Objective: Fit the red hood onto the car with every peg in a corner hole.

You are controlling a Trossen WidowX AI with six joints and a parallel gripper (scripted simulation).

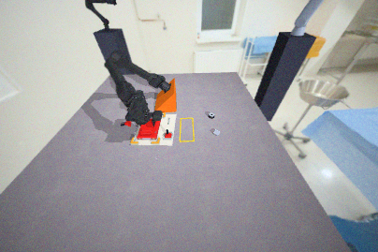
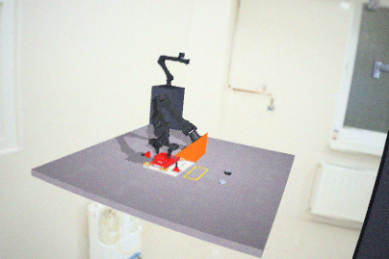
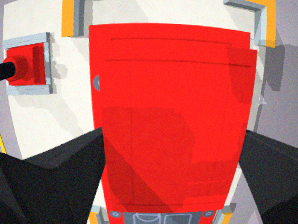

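My gripper tip is 2 cm past the jig, 2 cm to the right of it and 4 cm above it. Round my gripper tip: red hood (right at my gripper tip); black-and-white wheel (16 cm behind, 38 cm to the left, 4 cm below).
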